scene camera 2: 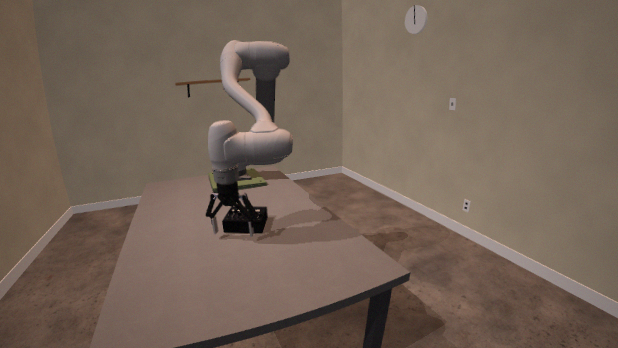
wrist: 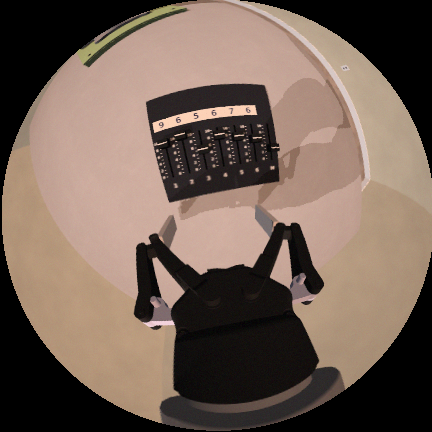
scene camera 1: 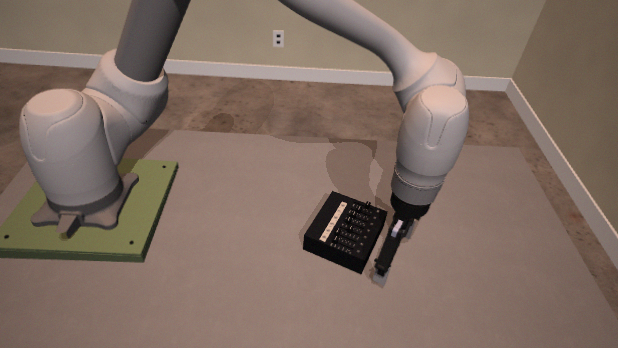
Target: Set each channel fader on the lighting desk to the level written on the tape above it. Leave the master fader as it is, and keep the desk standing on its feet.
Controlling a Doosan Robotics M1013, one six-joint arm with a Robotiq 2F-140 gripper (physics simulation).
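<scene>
The black lighting desk sits flat on the table. Its tape reads 9, 6, 5, 6, 7, 6. In the wrist view, fader 1 and fader 2 stand high, fader 3 lower, and fader 4, fader 5 and fader 6 high. The master fader is near mid-slot. Exact levels are too small to read. My gripper is open and empty, pointing down beside the desk's channel-number edge, apart from it.
The green base plate under the arm lies beyond the tape side of the desk. The grey table carries both. The arm's shadow falls over the table by the desk's master-fader side.
</scene>
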